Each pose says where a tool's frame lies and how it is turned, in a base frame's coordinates. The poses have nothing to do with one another.
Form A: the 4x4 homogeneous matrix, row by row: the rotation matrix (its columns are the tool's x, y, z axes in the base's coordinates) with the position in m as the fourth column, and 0 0 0 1 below. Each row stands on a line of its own.
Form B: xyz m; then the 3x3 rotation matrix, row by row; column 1 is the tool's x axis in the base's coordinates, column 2 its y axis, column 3 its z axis. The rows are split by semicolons. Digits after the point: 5 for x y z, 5 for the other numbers.
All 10 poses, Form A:
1:
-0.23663, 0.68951, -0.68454, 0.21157
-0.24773, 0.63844, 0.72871, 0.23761
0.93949, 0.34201, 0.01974, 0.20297
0, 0, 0, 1
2:
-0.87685, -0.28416, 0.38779, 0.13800
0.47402, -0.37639, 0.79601, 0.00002
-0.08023, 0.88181, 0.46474, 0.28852
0, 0, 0, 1
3:
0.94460, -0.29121, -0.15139, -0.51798
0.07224, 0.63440, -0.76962, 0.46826
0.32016, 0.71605, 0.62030, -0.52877
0, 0, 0, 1
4:
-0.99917, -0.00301, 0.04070, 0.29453
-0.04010, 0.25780, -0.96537, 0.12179
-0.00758, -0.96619, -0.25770, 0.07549
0, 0, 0, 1
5:
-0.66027, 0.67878, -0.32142, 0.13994
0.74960, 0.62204, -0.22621, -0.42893
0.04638, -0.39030, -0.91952, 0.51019
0, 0, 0, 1
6:
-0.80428, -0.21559, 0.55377, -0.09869
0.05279, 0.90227, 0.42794, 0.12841
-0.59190, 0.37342, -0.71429, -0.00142
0, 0, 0, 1
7:
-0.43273, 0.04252, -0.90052, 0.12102
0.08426, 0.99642, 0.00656, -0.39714
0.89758, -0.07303, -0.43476, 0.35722
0, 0, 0, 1
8:
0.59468, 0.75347, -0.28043, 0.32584
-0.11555, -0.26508, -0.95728, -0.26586
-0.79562, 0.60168, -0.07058, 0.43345
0, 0, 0, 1
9:
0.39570, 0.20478, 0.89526, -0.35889
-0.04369, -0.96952, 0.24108, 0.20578
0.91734, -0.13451, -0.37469, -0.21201
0, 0, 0, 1
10:
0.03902, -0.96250, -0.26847, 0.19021
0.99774, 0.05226, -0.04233, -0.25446
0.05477, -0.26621, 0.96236, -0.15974
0, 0, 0, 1
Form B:
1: 0.21157, 0.23761, 0.20297; -0.23663, 0.68951, -0.68454; -0.24773, 0.63844, 0.72871; 0.93949, 0.34201, 0.01974
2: 0.13800, 0.00002, 0.28852; -0.87685, -0.28416, 0.38779; 0.47402, -0.37639, 0.79601; -0.08023, 0.88181, 0.46474
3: -0.51798, 0.46826, -0.52877; 0.94460, -0.29121, -0.15139; 0.07224, 0.63440, -0.76962; 0.32016, 0.71605, 0.62030
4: 0.29453, 0.12179, 0.07549; -0.99917, -0.00301, 0.04070; -0.04010, 0.25780, -0.96537; -0.00758, -0.96619, -0.25770
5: 0.13994, -0.42893, 0.51019; -0.66027, 0.67878, -0.32142; 0.74960, 0.62204, -0.22621; 0.04638, -0.39030, -0.91952
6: -0.09869, 0.12841, -0.00142; -0.80428, -0.21559, 0.55377; 0.05279, 0.90227, 0.42794; -0.59190, 0.37342, -0.71429
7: 0.12102, -0.39714, 0.35722; -0.43273, 0.04252, -0.90052; 0.08426, 0.99642, 0.00656; 0.89758, -0.07303, -0.43476
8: 0.32584, -0.26586, 0.43345; 0.59468, 0.75347, -0.28043; -0.11555, -0.26508, -0.95728; -0.79562, 0.60168, -0.07058
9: -0.35889, 0.20578, -0.21201; 0.39570, 0.20478, 0.89526; -0.04369, -0.96952, 0.24108; 0.91734, -0.13451, -0.37469
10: 0.19021, -0.25446, -0.15974; 0.03902, -0.96250, -0.26847; 0.99774, 0.05226, -0.04233; 0.05477, -0.26621, 0.96236
